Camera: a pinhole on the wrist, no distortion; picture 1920 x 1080 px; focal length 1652.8 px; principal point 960.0 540.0 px. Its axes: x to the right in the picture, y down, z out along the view. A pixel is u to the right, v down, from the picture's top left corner.
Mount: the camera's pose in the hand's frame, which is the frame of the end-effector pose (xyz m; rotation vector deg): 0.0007 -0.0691 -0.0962 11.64 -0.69 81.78
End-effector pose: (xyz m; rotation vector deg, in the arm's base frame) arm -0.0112 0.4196 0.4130 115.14 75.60 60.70
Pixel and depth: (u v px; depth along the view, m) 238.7 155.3 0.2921
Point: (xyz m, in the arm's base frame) 0.0155 0.5932 0.1608
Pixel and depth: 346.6 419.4 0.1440
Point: -0.0513 0.4950 0.2897
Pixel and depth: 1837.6 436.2 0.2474
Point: 0.1475 0.4694 0.3583
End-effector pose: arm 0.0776 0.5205 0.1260 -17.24 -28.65 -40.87
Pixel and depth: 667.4 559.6 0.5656
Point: -0.2142 0.5075 0.5491
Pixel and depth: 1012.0 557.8 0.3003
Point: -0.0388 0.5133 0.3220
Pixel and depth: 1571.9 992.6 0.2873
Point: -0.0086 0.6280 0.2875
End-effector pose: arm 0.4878 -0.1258 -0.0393 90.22 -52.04 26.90
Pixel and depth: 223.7 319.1 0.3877
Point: 0.7145 -0.3915 -0.2380
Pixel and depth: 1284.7 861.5 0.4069
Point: 0.4458 -0.4309 -0.1509
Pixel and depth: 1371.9 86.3 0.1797
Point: 0.5639 -0.2242 -0.0382
